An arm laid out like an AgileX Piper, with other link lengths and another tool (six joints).
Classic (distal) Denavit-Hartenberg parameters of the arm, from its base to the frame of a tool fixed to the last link. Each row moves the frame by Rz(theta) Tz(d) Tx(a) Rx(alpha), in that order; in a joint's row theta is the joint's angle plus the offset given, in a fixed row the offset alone. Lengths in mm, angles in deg.
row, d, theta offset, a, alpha
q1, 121.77, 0, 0, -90
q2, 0, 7.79, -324.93, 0
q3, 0, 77.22, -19.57, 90
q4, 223.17, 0, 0, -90
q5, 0, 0, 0, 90
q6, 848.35, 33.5, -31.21, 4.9
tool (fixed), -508.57, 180, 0, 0
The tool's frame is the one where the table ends.
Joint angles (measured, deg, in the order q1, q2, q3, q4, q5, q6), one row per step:
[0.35, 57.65, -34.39, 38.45, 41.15, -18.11]
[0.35, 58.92, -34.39, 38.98, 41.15, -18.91]
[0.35, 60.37, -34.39, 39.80, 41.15, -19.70]
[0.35, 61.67, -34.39, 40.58, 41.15, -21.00]
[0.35, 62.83, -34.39, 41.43, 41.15, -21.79]
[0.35, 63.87, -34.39, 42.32, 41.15, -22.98]
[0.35, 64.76, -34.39, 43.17, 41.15, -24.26]
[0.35, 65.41, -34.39, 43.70, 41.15, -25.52]
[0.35, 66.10, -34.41, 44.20, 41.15, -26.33]
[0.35, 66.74, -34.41, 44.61, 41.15, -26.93]
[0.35, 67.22, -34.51, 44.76, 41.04, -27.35]
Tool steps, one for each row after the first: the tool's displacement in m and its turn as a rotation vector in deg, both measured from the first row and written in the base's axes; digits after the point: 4 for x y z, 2 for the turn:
[0.0008, 0.0019, -0.0055, 0.06, 0.94, 0.41]
[0.0018, 0.0044, -0.0112, 0.40, 2.06, 0.71]
[0.0025, 0.0072, -0.0161, 0.45, 2.81, 1.39]
[0.0034, 0.0097, -0.0202, 0.83, 3.63, 1.66]
[0.0041, 0.0126, -0.0234, 1.05, 4.15, 2.20]
[0.0048, 0.0154, -0.0258, 1.19, 4.47, 2.81]
[0.0050, 0.0175, -0.0277, 1.05, 4.56, 3.53]
[0.0055, 0.0191, -0.0299, 1.11, 4.86, 3.92]
[0.0058, 0.0205, -0.0322, 1.20, 5.23, 4.19]
[0.0069, 0.0207, -0.0335, 1.11, 5.34, 4.37]

